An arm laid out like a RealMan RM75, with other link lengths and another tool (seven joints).
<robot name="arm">
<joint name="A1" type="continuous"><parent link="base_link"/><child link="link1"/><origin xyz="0 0 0.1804"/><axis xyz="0 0 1"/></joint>
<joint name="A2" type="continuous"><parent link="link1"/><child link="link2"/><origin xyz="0 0 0" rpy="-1.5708 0 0"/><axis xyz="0 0 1"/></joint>
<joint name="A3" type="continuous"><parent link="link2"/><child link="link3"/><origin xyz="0 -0.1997 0" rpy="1.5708 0 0"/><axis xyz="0 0 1"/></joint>
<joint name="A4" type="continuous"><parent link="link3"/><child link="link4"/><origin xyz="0 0 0" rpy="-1.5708 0 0"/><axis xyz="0 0 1"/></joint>
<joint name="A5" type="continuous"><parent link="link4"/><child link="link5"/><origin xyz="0 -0.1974 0" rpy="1.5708 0 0"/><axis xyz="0 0 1"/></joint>
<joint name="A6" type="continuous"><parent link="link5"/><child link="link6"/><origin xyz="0 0 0" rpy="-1.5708 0 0"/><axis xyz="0 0 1"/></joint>
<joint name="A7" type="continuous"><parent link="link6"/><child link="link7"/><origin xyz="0 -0.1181 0" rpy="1.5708 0 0"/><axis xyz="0 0 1"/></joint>
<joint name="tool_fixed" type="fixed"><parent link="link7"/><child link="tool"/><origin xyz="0.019 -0.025 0.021" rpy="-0.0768 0 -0.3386"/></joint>
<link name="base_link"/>
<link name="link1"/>
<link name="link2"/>
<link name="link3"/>
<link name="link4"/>
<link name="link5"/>
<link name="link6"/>
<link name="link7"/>
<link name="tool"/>
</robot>
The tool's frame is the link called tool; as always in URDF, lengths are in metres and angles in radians. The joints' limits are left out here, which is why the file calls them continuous.
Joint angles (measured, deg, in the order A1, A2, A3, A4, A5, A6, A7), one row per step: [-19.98 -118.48 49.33 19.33 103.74 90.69 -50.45]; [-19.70 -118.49 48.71 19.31 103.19 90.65 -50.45]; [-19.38 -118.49 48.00 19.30 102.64 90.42 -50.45]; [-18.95 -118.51 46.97 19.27 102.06 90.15 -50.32]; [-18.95 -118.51 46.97 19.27 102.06 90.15 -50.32]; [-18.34 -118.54 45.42 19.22 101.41 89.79 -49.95]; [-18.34 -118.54 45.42 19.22 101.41 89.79 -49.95]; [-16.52 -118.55 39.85 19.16 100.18 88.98 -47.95]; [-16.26 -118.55 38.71 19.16 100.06 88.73 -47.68]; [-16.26 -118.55 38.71 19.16 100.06 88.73 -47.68]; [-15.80 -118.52 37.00 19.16 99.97 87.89 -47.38]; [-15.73 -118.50 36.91 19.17 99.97 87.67 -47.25]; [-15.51 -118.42 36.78 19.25 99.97 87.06 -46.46]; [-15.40 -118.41 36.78 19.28 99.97 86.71 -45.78]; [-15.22 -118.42 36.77 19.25 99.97 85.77 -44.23]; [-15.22 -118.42 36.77 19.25 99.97 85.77 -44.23]
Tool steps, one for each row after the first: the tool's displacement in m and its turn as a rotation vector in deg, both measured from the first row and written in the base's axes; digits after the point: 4 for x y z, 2 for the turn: [-0.0013 0.0006 0.0022 0.95 -0.48 0.75]; [-0.0034 0.0014 0.0045 2.05 -0.81 1.68]; [-0.0061 0.0022 0.0076 3.51 -1.21 2.82]; [-0.0061 0.0022 0.0076 3.51 -1.21 2.82]; [-0.0102 0.0027 0.0119 5.59 -1.63 4.28]; [-0.0102 0.0027 0.0119 5.59 -1.63 4.28]; [-0.0238 0.0028 0.0271 12.45 -2.26 8.08]; [-0.0265 0.0030 0.0301 13.70 -2.27 8.87]; [-0.0265 0.0030 0.0301 13.70 -2.27 8.87]; [-0.0321 0.0032 0.0342 15.57 -1.89 10.48]; [-0.0330 0.0032 0.0345 15.78 -1.66 10.62]; [-0.0353 0.0029 0.0355 16.48 -0.71 10.63]; [-0.0362 0.0027 0.0356 16.90 -0.08 10.42]; [-0.0383 0.0023 0.0353 17.82 1.36 10.02]; [-0.0383 0.0023 0.0353 17.82 1.36 10.02]
